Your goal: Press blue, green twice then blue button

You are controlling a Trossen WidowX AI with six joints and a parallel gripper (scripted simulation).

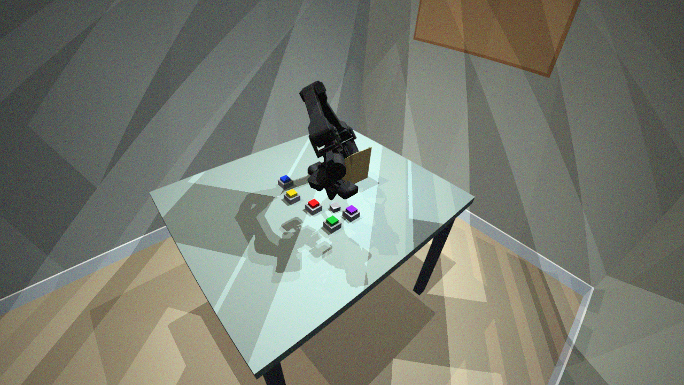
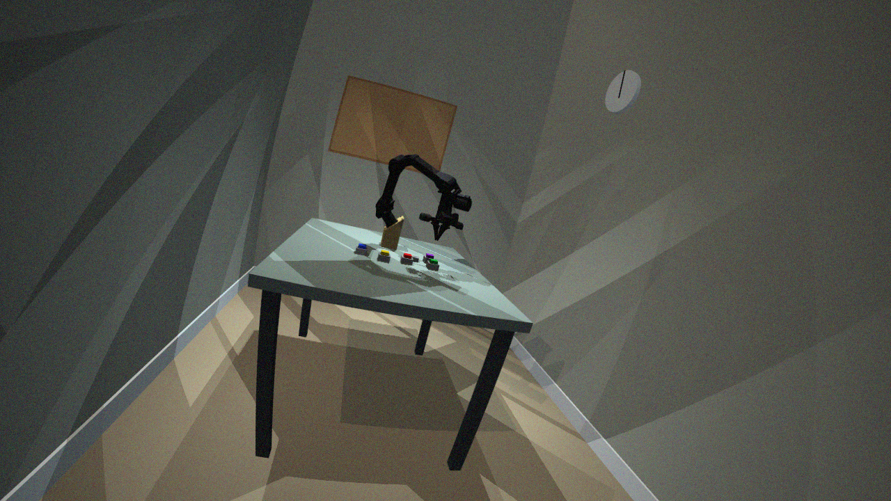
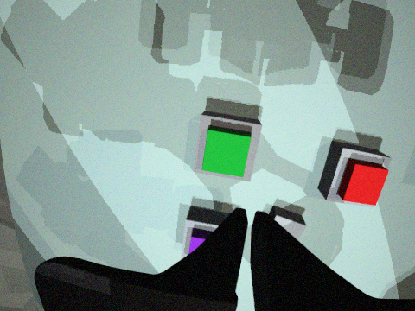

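Now: gripper tip 1 cm to the right of the green button and 9 cm above it. Also, from my gripper tip: purple button (10 cm behind, 1 cm to the left, 9 cm below); then red button (10 cm to the right, 9 cm below); then small grey block (7 cm behind, 6 cm to the right, 12 cm below).
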